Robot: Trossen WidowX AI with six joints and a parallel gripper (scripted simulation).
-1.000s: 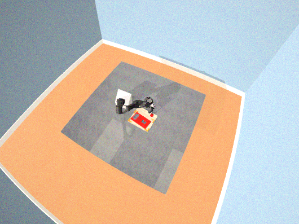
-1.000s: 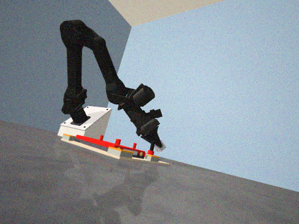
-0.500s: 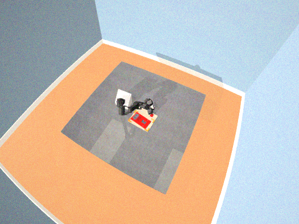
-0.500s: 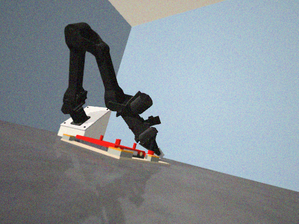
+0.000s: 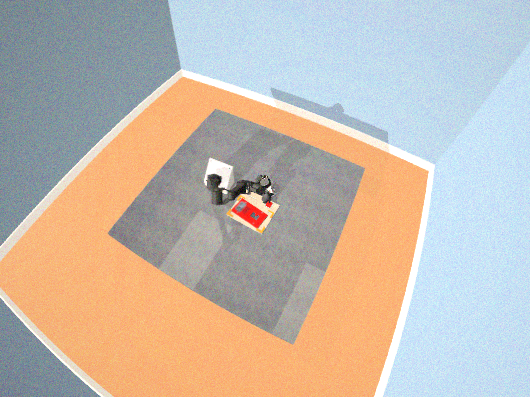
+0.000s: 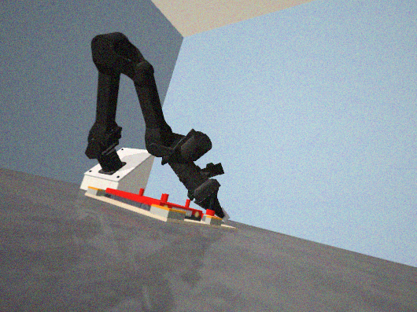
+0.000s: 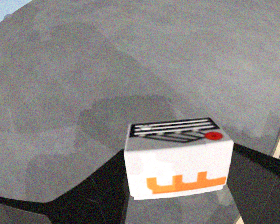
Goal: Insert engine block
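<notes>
My gripper tip is right at the engine block. From my gripper tip the other things lie so: cream base plate 5 cm behind, 18 cm to the right, 1 cm below.
</notes>
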